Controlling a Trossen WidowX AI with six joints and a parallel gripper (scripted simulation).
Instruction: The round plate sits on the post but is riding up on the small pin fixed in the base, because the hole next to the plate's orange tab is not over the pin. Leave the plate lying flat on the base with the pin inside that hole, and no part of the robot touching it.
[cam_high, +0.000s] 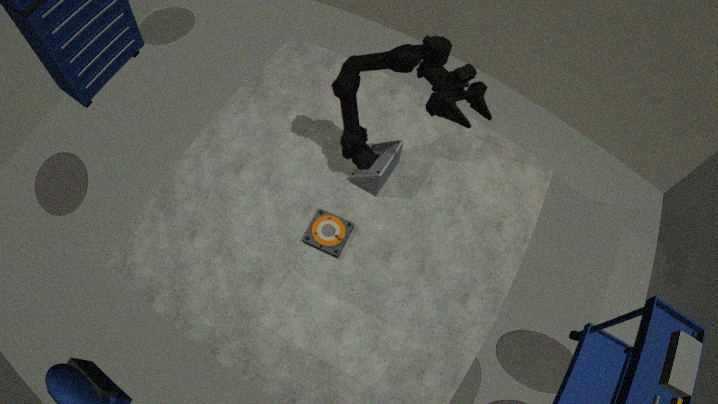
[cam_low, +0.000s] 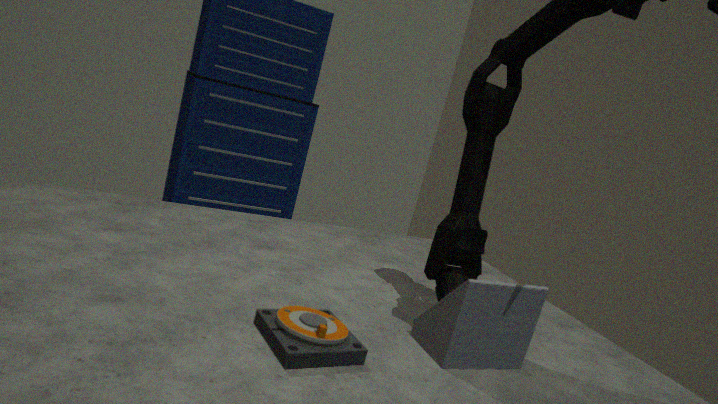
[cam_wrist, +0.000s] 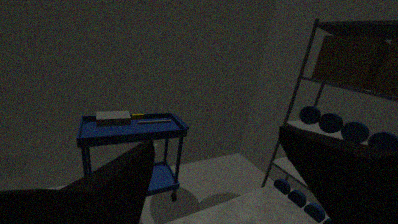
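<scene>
The square base is 23 cm ahead of my gripper tip, 25 cm to the right of it and 58 cm below it.
</scene>
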